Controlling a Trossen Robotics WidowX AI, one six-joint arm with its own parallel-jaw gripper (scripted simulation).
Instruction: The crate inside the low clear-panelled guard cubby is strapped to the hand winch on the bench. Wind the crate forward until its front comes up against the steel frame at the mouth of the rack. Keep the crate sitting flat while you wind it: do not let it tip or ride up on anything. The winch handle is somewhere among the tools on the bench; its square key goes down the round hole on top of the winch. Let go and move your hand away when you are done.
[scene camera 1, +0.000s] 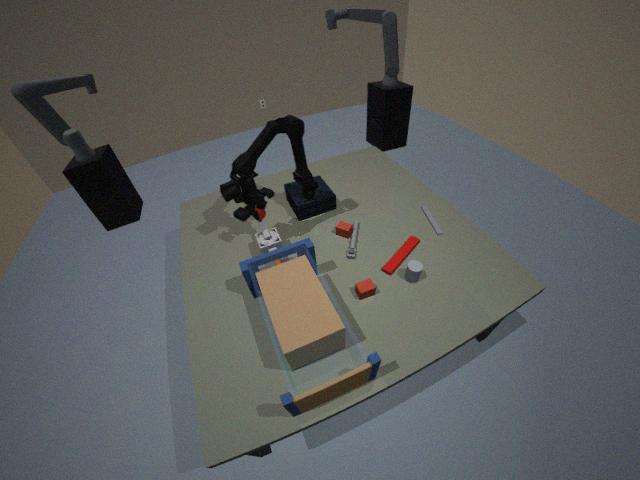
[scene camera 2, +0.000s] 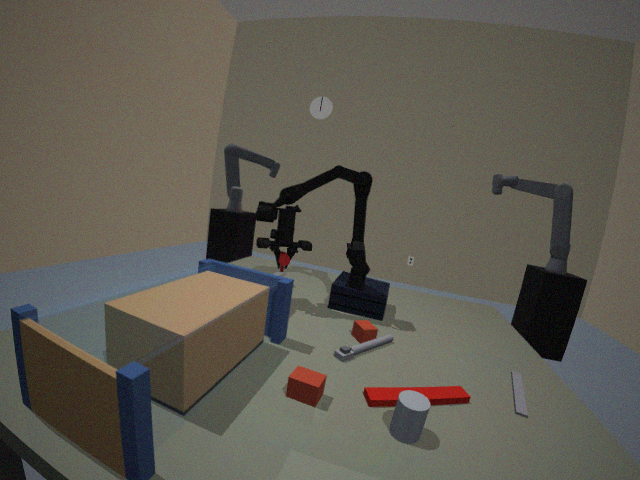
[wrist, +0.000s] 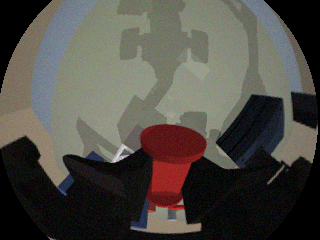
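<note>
Scene camera 2: my gripper (scene camera 2: 282, 268), red bar (scene camera 2: 380, 396). Wrist view: red knob (wrist: 173, 148), my gripper (wrist: 166, 142). Scene camera 1: gripper again (scene camera 1: 259, 218).
</note>
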